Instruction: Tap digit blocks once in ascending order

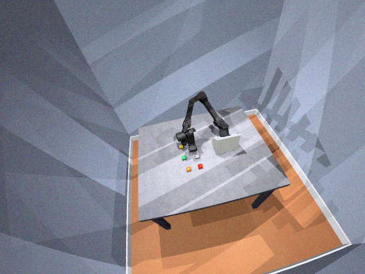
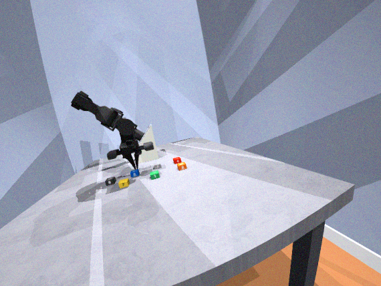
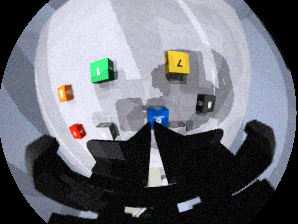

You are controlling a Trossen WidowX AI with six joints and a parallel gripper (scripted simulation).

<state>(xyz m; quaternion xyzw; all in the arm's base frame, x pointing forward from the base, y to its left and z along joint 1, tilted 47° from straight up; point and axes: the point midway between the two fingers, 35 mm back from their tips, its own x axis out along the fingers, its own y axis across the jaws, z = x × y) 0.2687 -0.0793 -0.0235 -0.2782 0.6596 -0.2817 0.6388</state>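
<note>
The blue block lies 1 cm to the right of my gripper tip and 1 cm below it. Also, from my gripper tip: dark grey block 11 cm to the right, 3 cm ahead, 1 cm below; then yellow block 9 cm ahead, 4 cm to the right, 1 cm below; then green block 9 cm ahead, 7 cm to the left, 1 cm below.
</note>
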